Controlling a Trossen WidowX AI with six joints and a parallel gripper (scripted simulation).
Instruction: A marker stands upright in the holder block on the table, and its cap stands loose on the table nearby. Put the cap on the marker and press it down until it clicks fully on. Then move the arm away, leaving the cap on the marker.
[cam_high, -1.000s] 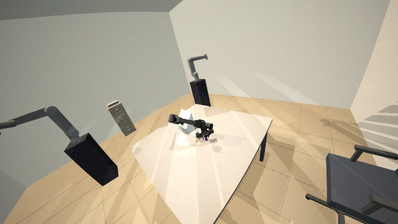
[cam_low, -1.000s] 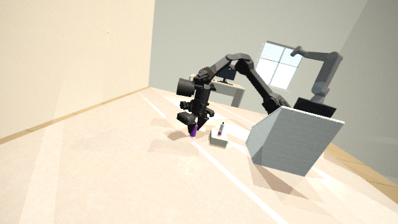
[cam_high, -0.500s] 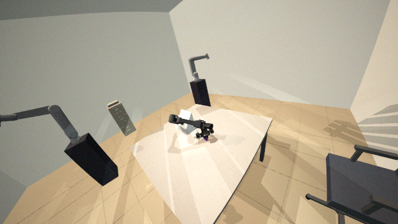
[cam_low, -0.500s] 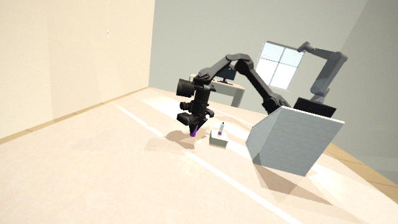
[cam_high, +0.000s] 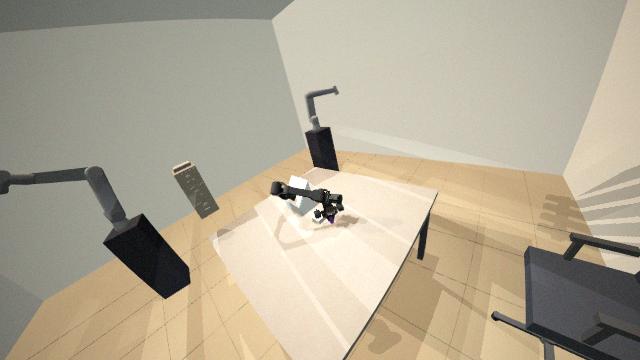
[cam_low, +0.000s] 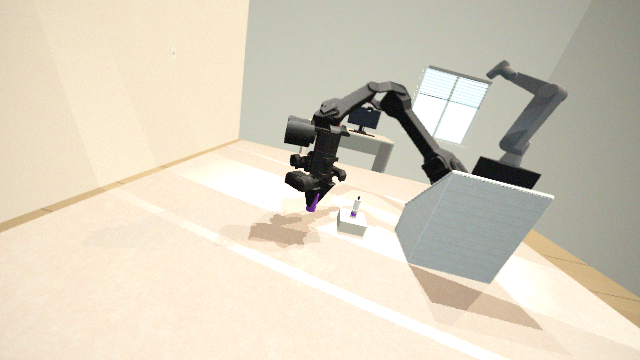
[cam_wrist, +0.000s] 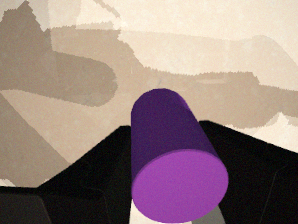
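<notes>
Right now the white holder block is 12 cm behind my gripper tip, 3 cm below it and 2 cm to the right of it. Round my gripper tip: purple cap 1 cm above.
</notes>
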